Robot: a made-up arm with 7 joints.
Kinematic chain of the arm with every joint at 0, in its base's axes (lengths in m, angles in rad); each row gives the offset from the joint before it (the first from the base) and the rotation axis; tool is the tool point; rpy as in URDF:
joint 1: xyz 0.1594 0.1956 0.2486 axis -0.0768 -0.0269 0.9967
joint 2: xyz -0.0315 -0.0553 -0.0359 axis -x
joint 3: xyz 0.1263 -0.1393 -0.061 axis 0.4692 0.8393 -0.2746
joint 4: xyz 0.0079 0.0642 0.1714 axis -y
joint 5: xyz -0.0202 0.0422 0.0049 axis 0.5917 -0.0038 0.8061
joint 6: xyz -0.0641 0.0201 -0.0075 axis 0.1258 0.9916 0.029
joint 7: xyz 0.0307 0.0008 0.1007 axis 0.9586 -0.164 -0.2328
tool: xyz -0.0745 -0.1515 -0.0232 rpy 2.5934 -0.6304 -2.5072
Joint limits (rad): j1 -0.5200..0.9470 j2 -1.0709..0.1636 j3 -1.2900..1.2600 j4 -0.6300..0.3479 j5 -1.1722..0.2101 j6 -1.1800..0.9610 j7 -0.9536..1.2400
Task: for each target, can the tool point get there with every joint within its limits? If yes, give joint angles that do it. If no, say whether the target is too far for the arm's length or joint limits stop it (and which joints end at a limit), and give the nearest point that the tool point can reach.
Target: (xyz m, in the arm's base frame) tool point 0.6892 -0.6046 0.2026
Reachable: no: too far | nearest point 0.5061 -0.3262 0.2060 | short by 0.333 m
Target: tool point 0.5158 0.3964 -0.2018
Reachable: no: joint limits stop it (at a limit: joint 1, joint 2, joint 3, joint 4, joint 5, joint 7) | nearest point 0.5228 0.3773 -0.1100 | short by 0.094 m
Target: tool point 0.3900 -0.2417 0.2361
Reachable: yes | joints -0.2247 -0.3269 1.0452 -0.4889 -0.6265 0.7495 -0.2566
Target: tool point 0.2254 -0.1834 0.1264
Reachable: yes | joints -0.2947 -0.8960 0.6240 -0.2096 -0.1392 0.7823 -0.0391
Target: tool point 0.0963 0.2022 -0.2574
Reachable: no: joint limits stop it (at a limit: joint 3, joint 4, joint 5, joint 6, joint 7) | nearest point 0.0584 0.1974 -0.1574 | short by 0.107 m
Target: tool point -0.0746 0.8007 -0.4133
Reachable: no: too far | nearest point 0.0347 0.4319 -0.0548 | short by 0.526 m
